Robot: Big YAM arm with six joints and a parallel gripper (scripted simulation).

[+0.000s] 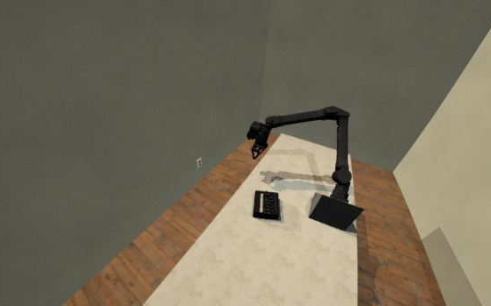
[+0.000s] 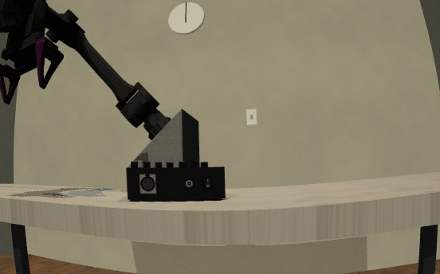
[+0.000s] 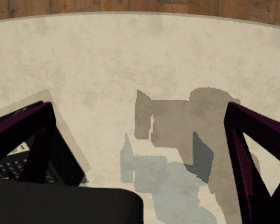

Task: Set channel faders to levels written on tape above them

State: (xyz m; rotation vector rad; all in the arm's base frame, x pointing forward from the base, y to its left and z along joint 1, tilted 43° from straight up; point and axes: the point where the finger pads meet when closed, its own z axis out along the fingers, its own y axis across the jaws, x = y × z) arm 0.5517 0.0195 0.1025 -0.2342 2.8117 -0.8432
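Now: hand 210 mm past the channel 5 fader, 180 mm to the right of it and 120 mm above it. From my hand the other things lie so: channel 6 fader (180 mm behind, 170 mm to the left, 120 mm below); master fader (170 mm behind, 150 mm to the left, 120 mm below); channel 4 fader (220 mm behind, 200 mm to the left, 120 mm below).
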